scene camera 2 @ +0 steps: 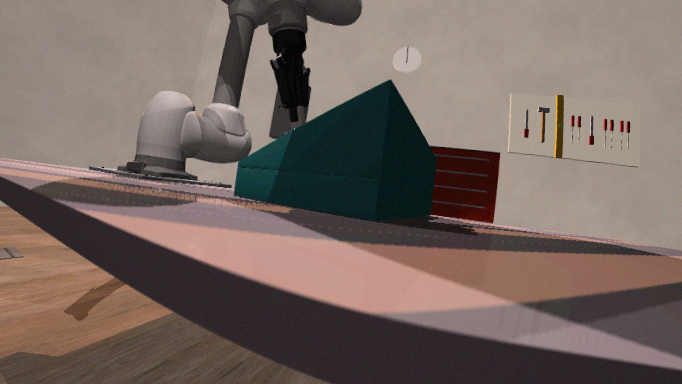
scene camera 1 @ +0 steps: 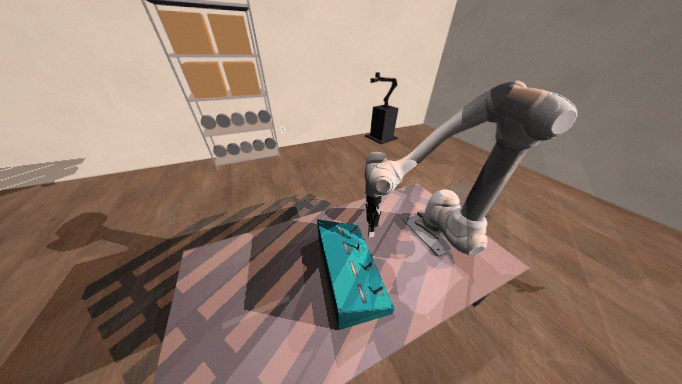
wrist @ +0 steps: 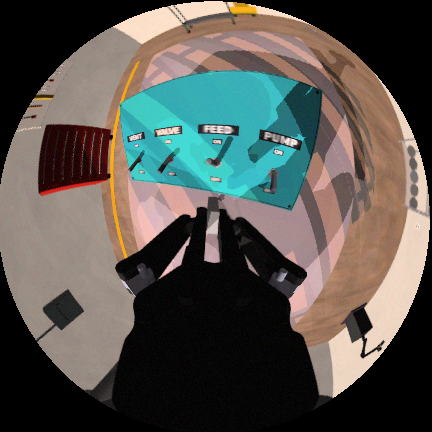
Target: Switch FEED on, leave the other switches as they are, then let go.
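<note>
The teal sloped switch panel stands on the table. In the wrist view the FEED lever looks short, seen almost end-on, with a long shadow towards its upper right; its ON label and lower label both show. It appears tilted up to ON. The PUMP lever, VALVE lever and VENT lever point down, away from their ON labels. My gripper is shut and empty, above and beside the panel's low edge, apart from the FEED lever.
The pink table carries the panel and the arm's base. A red drawer cabinet stands beyond the table. A shelf rack and a black pedestal stand farther off by the wall.
</note>
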